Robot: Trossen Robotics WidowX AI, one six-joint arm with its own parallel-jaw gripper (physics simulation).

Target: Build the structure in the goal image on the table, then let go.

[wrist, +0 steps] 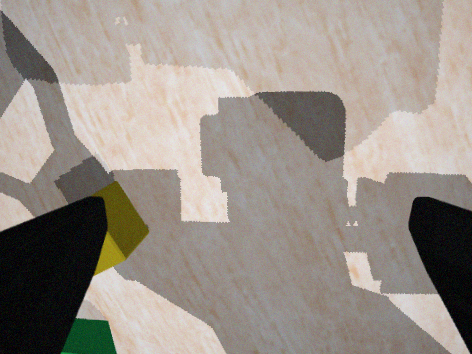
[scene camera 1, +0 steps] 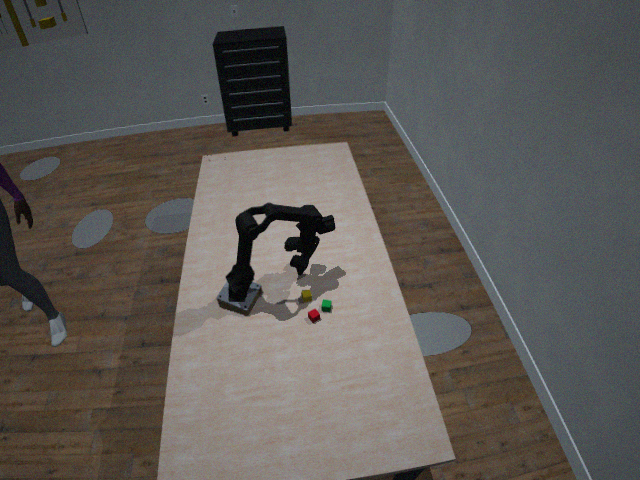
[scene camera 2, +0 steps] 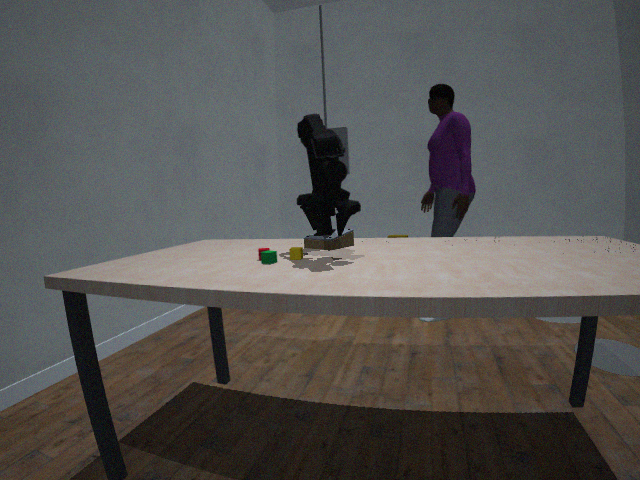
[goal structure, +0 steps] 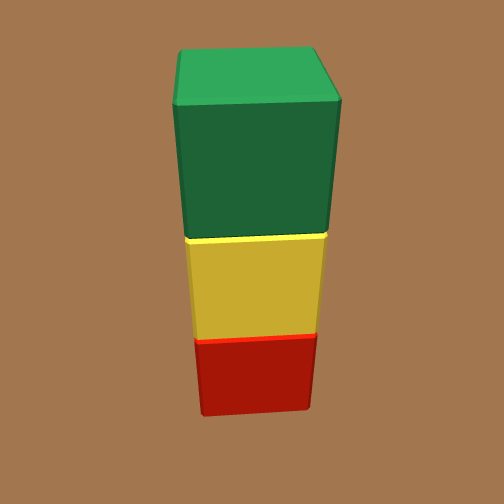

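Pixels of known places: gripper, fingertip midpoint: point(wrist: 261, 212) point(scene camera 2: 326, 232); arm's base at its link origin: point(scene camera 1: 237, 294) point(scene camera 2: 325, 233).
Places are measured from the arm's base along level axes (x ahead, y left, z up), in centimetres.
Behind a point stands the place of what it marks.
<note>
A yellow cube point(scene camera 1: 306, 295) {y -1.5, x 26.5, z -1.6 cm} point(scene camera 2: 295, 253) {y -0.1, x 28.2, z -3.0 cm} point(wrist: 122, 220) {y 1.2, x 26.5, z -3.2 cm} sits on the table point(scene camera 1: 289, 403) {y -42.7, x 18.4, z -4.9 cm} point(scene camera 2: 465, 279) {y 45.9, x 48.5, z -4.9 cm}. In the wrist view it is partly hidden behind the left finger. A green cube point(scene camera 1: 326, 305) {y -6.9, x 33.7, z -1.6 cm} point(scene camera 2: 268, 257) {y -5.0, x 35.8, z -3.0 cm} point(wrist: 92, 337) {y -4.0, x 32.6, z -3.1 cm} sits apart from it, and part of it shows at the wrist view's lower left. A red cube point(scene camera 1: 313, 315) {y -11.0, x 28.5, z -1.6 cm} point(scene camera 2: 262, 250) {y -9.6, x 30.4, z -1.9 cm} sits close to the green one, partly hidden behind it in scene camera 2. My gripper point(scene camera 1: 299, 260) {y 9.0, x 26.0, z 2.7 cm} point(scene camera 2: 329, 232) {y 9.0, x 26.0, z 2.7 cm} point(wrist: 261, 212) {y 9.0, x 26.0, z 2.7 cm} is open and empty, above the table near the yellow cube.
The arm's base point(scene camera 1: 239, 298) {y -2.7, x 1.2, z 0.9 cm} point(scene camera 2: 329, 241) {y 4.3, x 8.7, z -2.0 cm} stands on the table, left of the cubes in scene camera 1. A black drawer cabinet point(scene camera 1: 253, 80) stands against the wall past the table's far end. A person in purple point(scene camera 2: 451, 149) stands beyond the table.
</note>
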